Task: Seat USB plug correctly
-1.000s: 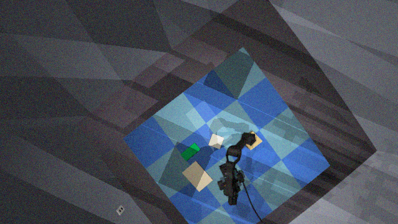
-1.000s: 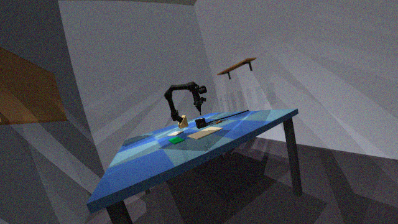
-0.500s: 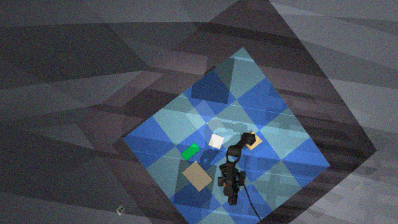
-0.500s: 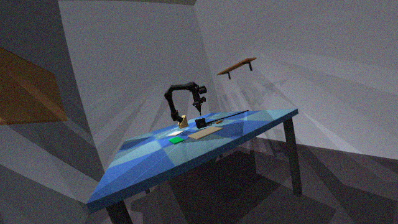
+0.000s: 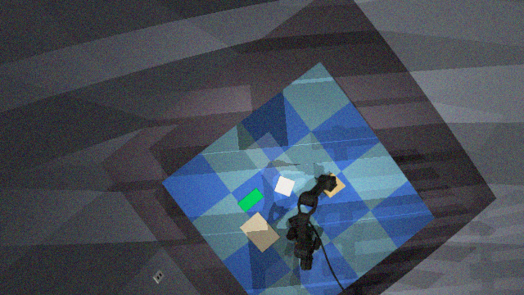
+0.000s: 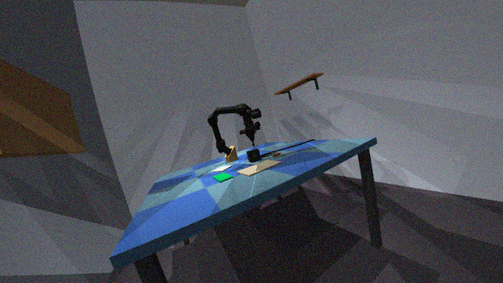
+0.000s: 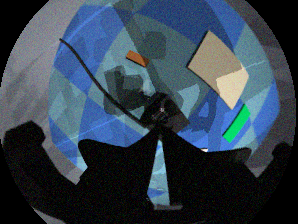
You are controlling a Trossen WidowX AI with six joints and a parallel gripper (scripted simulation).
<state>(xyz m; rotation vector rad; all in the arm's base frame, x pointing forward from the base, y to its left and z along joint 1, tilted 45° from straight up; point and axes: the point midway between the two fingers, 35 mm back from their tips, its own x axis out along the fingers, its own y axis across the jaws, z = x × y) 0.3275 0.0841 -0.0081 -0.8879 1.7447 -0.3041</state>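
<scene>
Right now the USB plug is 2 cm below my gripper tip. Round my gripper tip: small orange piece: 9 cm ahead, 11 cm to the left, 13 cm below; then white block: 11 cm behind, 24 cm to the right, 13 cm below; then tan board: 21 cm ahead, 13 cm to the right, 13 cm below.
</scene>
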